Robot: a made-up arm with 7 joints.
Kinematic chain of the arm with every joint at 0, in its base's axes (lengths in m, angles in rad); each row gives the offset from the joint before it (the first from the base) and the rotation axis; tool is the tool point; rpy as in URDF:
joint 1: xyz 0.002 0.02 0.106 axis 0 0.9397 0.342
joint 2: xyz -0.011 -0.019 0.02 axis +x
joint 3: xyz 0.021 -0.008 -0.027 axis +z
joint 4: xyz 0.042 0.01 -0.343 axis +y
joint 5: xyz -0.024 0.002 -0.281 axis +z
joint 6: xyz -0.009 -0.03 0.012 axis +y
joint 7: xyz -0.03 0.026 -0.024 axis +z
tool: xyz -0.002 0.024 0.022 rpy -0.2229 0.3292 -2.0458
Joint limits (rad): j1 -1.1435..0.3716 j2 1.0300..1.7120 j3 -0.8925..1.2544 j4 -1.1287..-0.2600 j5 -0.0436..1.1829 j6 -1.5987..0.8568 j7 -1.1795..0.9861
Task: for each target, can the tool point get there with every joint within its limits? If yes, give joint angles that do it. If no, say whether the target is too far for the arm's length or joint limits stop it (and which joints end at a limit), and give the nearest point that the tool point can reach.
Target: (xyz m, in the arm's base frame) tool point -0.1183 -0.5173 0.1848
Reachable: no: joint limits stop it (at a limit: joint 1, joint 2, joint 4, joint 5, joint 6, joint 7) | nearest point 0.5142 0.1945 0.0954 | short by 0.956 m
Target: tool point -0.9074 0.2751 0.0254
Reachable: no: too far | nearest point -0.1646 0.5487 -0.1361 | short by 0.808 m
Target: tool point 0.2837 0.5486 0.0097
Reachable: yes | joints -0.6387 1.1356 0.7513 -0.4160 0.5354 0.5412 0.5338
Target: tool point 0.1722 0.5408 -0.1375
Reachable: yes | joints 0.0459 1.1754 -0.1750 -0.7999 0.5571 0.5561 -0.0821
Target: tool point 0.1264 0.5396 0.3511
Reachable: yes | joints -0.0714 1.6032 1.0268 -1.0597 0.7213 0.5448 -0.3372
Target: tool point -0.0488 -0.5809 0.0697
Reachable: no: joint limits stop it (at a limit: joint 1, joint 2, joint 3, joint 4, joint 5, joint 6, joint 7) | nearest point 0.5140 0.1927 0.0784 | short by 0.957 m
